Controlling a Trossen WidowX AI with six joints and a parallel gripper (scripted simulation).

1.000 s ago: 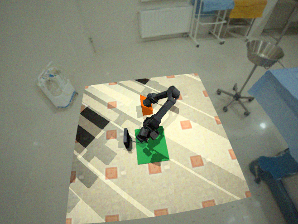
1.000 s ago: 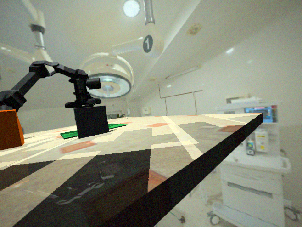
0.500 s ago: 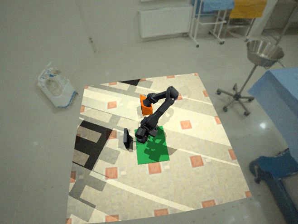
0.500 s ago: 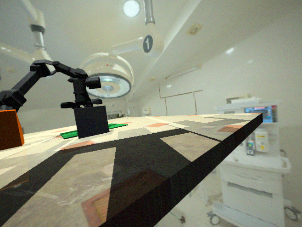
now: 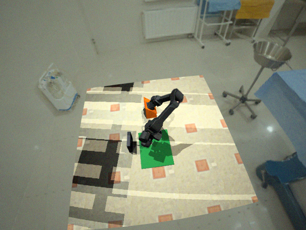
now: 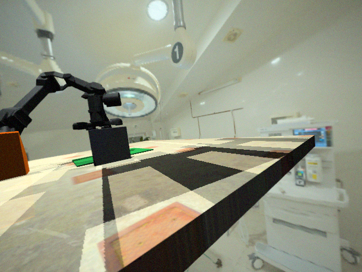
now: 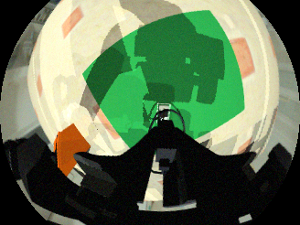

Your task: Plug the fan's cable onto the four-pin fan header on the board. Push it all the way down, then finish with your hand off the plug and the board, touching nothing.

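Now: gripper tip 60 mm above the white four-pin header. From my gripper tip the other things lie so: green board (50 mm ahead, 30 mm to the left, 80 mm below); then black fan (10 mm behind, 150 mm to the right); then cable plug (10 mm to the right, 10 mm above).
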